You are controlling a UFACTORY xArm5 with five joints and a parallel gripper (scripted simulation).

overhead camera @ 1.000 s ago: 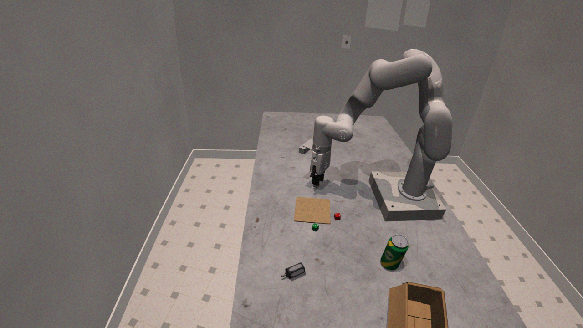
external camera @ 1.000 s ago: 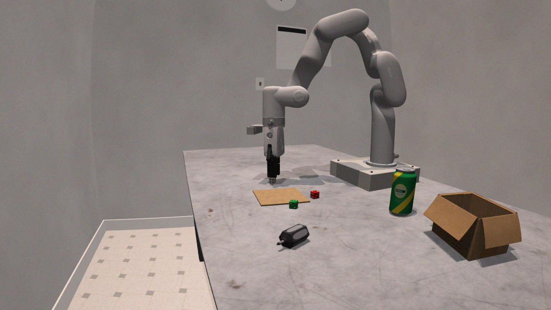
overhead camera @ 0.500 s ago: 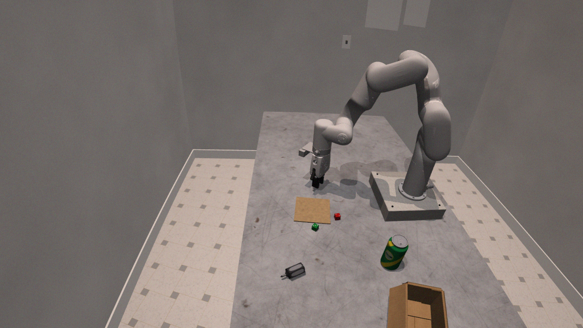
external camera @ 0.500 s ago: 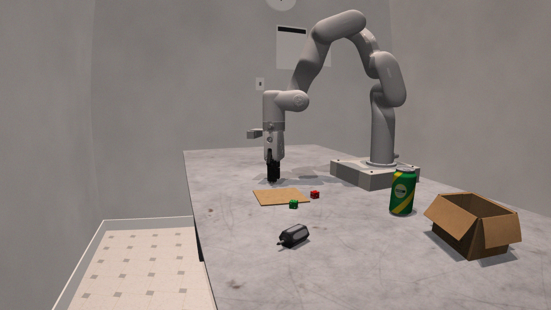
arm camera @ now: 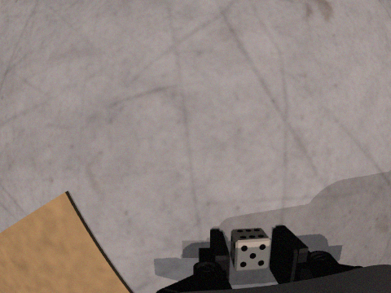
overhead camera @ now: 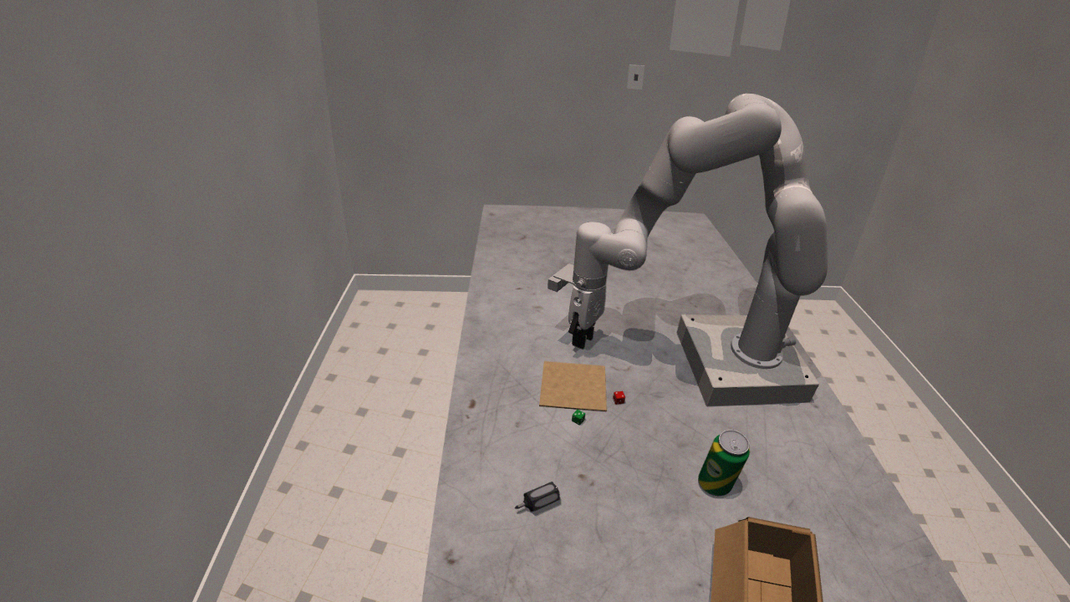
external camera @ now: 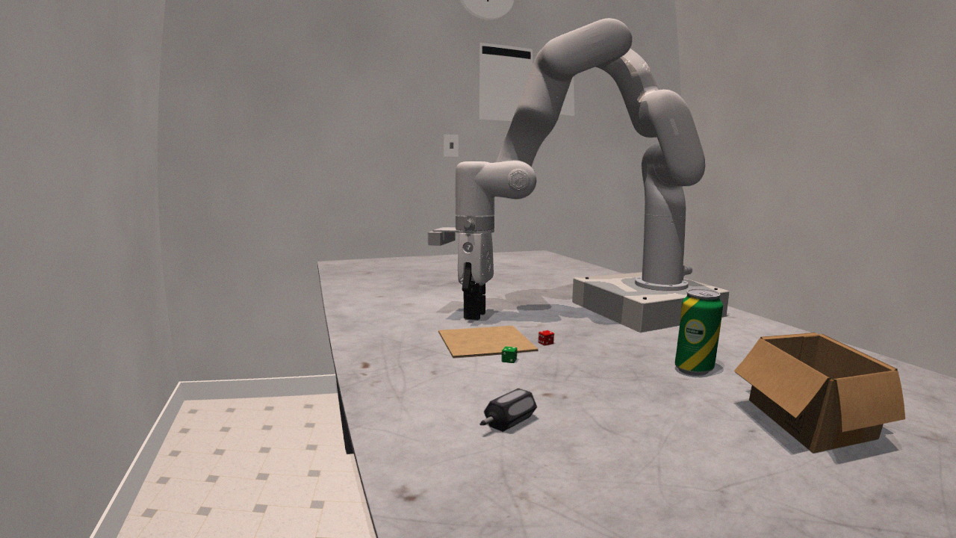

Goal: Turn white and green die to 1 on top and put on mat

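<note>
Now: hand 10 mm above the white die. The rest, counted from my hand: tan mat: 140 mm to the left, 60 mm ahead, 20 mm below; then green die: 240 mm to the left, 80 mm ahead, 10 mm below; then red die: 200 mm to the left, 20 mm behind, 10 mm below.
</note>
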